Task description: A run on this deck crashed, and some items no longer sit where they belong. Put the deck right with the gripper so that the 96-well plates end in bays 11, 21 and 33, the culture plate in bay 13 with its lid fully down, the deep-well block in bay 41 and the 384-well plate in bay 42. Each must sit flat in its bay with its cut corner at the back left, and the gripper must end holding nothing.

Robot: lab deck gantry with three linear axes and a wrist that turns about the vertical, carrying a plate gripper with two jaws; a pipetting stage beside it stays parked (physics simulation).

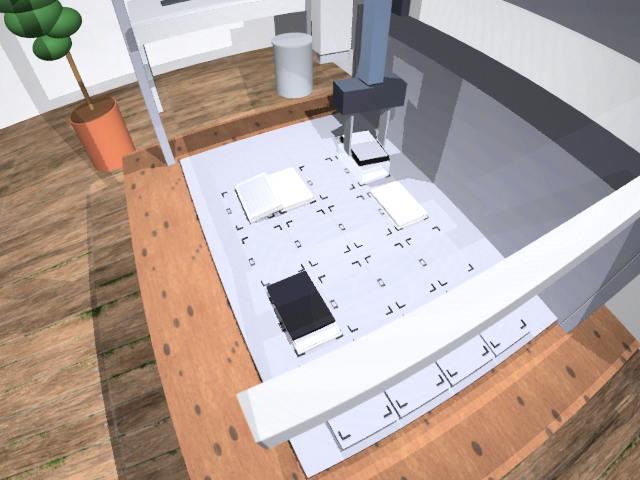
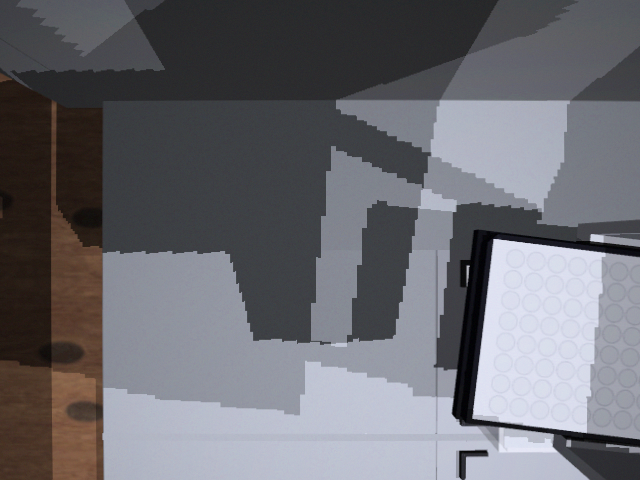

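Where they show: gripper, fingertip midpoint: (image 1: 364,149) (image 2: 603,339); robot's base at its link origin: (image 1: 223,194).
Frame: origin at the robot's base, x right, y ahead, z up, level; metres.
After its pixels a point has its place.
A 96-well plate with a dark skirt and pale top (image 1: 368,146) @(x -0.382, y 0.059, z 0.056 m) (image 2: 542,335) @(x -0.380, y 0.014, z 0.055 m) sits slightly turned on a white labware item (image 1: 375,172) @(x -0.363, y 0.126, z 0.026 m) (image 2: 527,440) @(x -0.328, y 0.014, z 0.042 m) at the back right. My gripper (image 1: 366,149) @(x -0.375, y 0.049, z 0.043 m) is down there, its jaws along the plate's two long sides with no clear gap; it looks shut on it. Further left, a white plate with a fine grid (image 1: 256,197) @(x -0.067, y 0.072, z 0.021 m) lies against a plain white plate (image 1: 292,188) @(x -0.158, y 0.077, z 0.014 m); whether it overlaps is unclear. A plain white plate (image 1: 398,204) @(x -0.358, y 0.237, z 0.015 m) lies right of centre. A dark-topped item (image 1: 300,303) @(x -0.044, y 0.372, z 0.019 m) sits over a white base (image 1: 319,337) @(x -0.046, y 0.447, z 0.015 m) at the front left. Cut corners are unclear.
The deck (image 1: 217,175) @(x -0.006, y -0.079, z 0.000 m) (image 2: 206,449) @(x -0.304, y -0.145, z 0.000 m) carries black corner marks around its bays. A white beam (image 1: 444,320) @(x -0.048, y 0.622, z 0.400 m) crosses the front and hides part of them. A grey wall (image 1: 465,155) @(x -0.499, y 0.270, z 0.141 m) stands along the right side. A thin post (image 1: 146,93) @(x 0.105, y -0.207, z 0.224 m) rises at the back left corner.
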